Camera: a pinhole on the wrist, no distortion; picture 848 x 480 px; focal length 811.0 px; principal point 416.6 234.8 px. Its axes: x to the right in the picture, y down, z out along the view. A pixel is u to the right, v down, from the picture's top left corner.
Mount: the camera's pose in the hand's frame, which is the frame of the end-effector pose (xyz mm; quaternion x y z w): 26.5 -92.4 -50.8 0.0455 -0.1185 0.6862 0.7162
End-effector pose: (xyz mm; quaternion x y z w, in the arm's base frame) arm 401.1 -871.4 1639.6 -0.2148 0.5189 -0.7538 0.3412
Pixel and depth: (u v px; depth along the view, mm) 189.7 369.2 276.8
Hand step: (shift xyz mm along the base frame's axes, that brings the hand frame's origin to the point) 99.9 -33.8 285.4
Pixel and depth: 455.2 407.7 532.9
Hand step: 354.7 -145.1 344.1
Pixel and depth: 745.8 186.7 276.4
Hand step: 140.7 -156.7 133.5
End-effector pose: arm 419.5 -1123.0 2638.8 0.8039 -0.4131 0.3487 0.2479
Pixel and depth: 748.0 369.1 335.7
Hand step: 109.0 -159.2 -240.5
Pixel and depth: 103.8 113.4 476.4
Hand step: 471.2 -71.8 -248.6
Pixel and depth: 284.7 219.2 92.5
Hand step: 127.3 35.6 -22.9
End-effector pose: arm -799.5 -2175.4 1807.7 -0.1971 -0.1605 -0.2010 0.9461
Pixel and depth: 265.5 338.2 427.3
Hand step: -259.1 -50.0 347.6
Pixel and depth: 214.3 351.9 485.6
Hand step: -312.7 -67.3 394.4
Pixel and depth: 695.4 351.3 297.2
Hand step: -122.3 77.1 224.2
